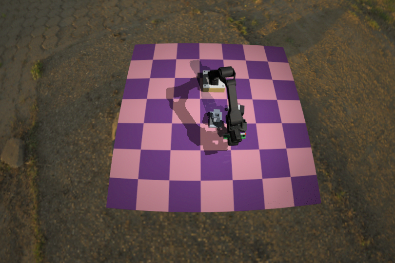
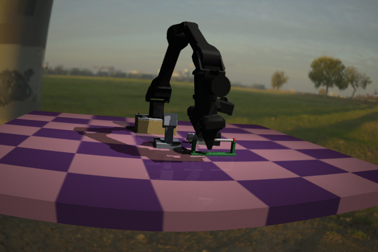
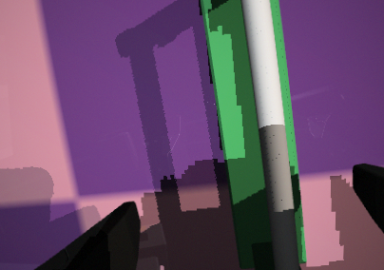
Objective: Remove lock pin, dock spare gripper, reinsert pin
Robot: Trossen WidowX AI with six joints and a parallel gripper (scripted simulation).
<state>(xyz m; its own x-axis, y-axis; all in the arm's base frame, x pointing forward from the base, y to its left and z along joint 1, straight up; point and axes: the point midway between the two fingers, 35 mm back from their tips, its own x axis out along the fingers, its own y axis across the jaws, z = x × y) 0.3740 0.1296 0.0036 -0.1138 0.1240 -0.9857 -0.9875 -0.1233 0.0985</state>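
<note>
My gripper tip is 20 mm to the right of the green rack and 10 mm short of it. From my gripper tip the other things lie so: spare gripper (180 mm behind, 30 mm to the left); then grey mount (100 mm to the right, 90 mm behind, 20 mm above).
</note>
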